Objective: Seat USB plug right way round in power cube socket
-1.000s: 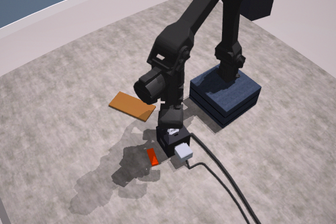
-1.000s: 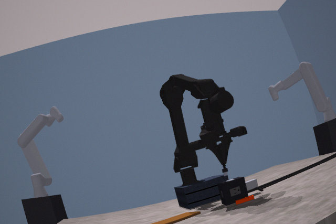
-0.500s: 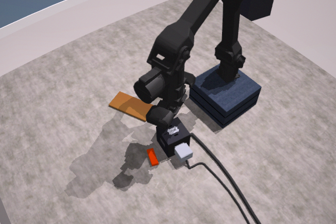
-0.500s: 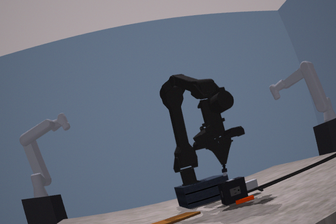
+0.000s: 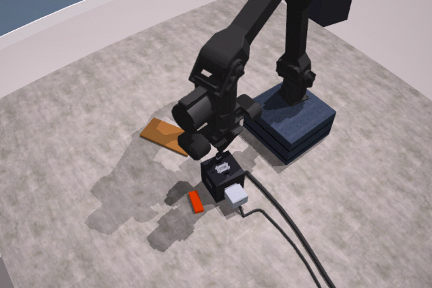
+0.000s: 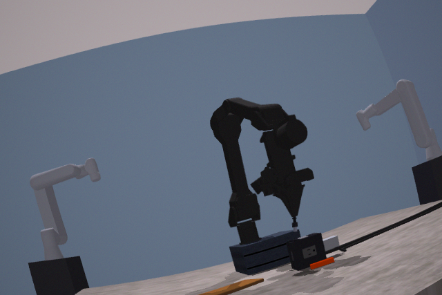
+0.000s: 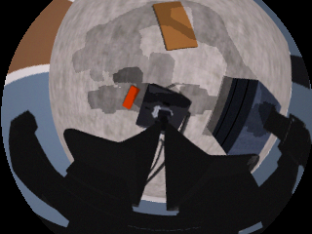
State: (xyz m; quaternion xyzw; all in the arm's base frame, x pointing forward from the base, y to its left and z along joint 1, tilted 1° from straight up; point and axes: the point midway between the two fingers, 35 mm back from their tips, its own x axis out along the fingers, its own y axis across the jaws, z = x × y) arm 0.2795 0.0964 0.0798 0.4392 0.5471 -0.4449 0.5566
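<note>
My gripper tip is 2 cm above the USB plug. Also, from my gripper tip: orange block (13 cm below, 8 cm ahead, 2 cm to the left); then flat board (20 cm to the right, 13 cm below, 5 cm ahead).
</note>
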